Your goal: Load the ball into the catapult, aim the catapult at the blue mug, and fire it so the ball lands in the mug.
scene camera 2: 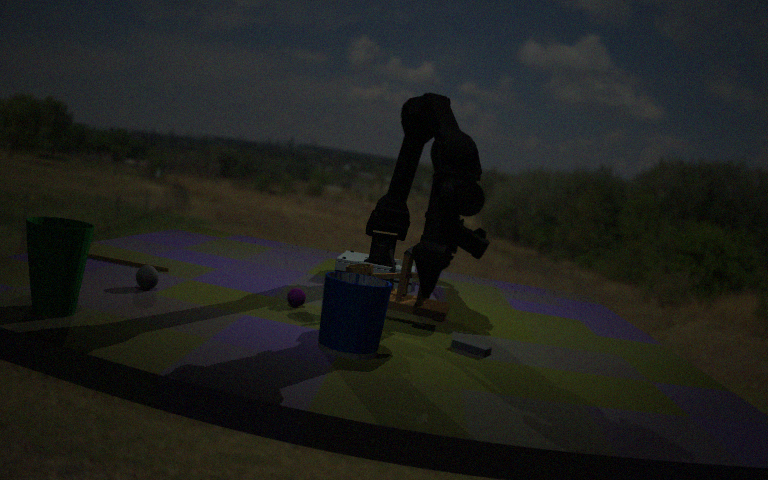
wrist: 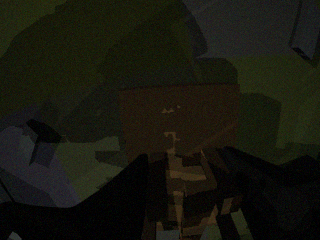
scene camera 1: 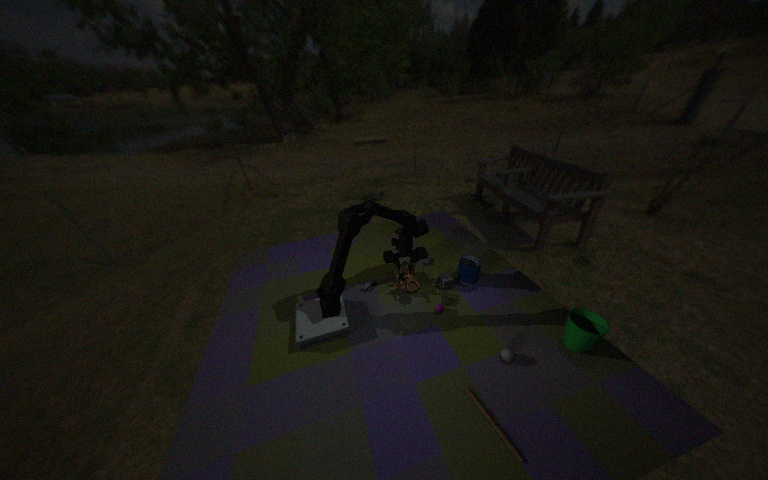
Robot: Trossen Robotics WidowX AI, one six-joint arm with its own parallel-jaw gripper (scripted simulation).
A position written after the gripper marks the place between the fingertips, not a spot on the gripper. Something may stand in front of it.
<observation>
In view: the gripper [scene camera 2: 427,295], a wooden catapult [scene camera 2: 399,300], a blue mug [scene camera 2: 354,307] and a green cup [scene camera 2: 58,248].
The green cup also shows in scene camera 1 [scene camera 1: 584,328]. The gripper shows as well in the wrist view [wrist: 186,157]. The wrist view misses the blue mug: it is out of frame. The wrist view misses the green cup: it is out of frame.
</observation>
